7 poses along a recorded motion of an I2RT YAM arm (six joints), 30 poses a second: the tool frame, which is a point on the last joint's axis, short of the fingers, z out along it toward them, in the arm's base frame.
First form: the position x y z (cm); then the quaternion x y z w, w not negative.
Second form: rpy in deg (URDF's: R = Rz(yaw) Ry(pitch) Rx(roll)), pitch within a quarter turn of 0, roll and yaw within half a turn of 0; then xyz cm. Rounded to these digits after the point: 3 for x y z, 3 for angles.
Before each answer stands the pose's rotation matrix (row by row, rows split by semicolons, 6 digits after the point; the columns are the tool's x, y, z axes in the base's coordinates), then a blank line. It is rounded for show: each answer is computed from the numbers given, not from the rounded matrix.
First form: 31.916 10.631 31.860 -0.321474 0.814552 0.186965 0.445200
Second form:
-0.396903 -0.690189 0.605069; -0.357241 0.723397 0.590826; -0.845486 0.018345 -0.533682

178.031 57.724 -138.010 31.916 10.631 31.860
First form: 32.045 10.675 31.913 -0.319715 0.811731 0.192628 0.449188
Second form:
-0.392025 -0.692097 0.606067; -0.345993 0.721354 0.599948; -0.852412 0.025500 -0.522249

177.205 58.475 -138.569 32.045 10.675 31.913
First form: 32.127 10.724 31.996 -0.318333 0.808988 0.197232 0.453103
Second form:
-0.386724 -0.693788 0.607539; -0.336322 0.719527 0.607592; -0.858680 0.030641 -0.511595

176.572 59.169 -138.987 32.127 10.724 31.996
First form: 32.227 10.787 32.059 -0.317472 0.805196 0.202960 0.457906
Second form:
-0.379067 -0.697128 0.608540; -0.325381 0.716037 0.617590; -0.866277 0.036101 -0.498259

175.856 60.029 -139.358 32.227 10.787 32.059
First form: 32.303 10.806 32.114 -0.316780 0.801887 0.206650 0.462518
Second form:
-0.371455 -0.699203 0.610850; -0.316885 0.713892 0.624453; -0.872700 0.038387 -0.486745

175.491 60.774 -139.533 32.303 10.806 32.114
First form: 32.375 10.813 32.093 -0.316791 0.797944 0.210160 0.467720
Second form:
-0.361763 -0.702155 0.613275; -0.308971 0.710953 0.631731; -0.879582 0.039053 -0.474142

175.291 61.592 -139.500 32.375 10.813 32.093
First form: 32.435 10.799 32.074 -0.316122 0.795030 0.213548 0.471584
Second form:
-0.355351 -0.704065 0.614832; -0.301241 0.708928 0.637710; -0.884861 0.041398 -0.464012

174.902 62.234 -139.711 32.435 10.799 32.074
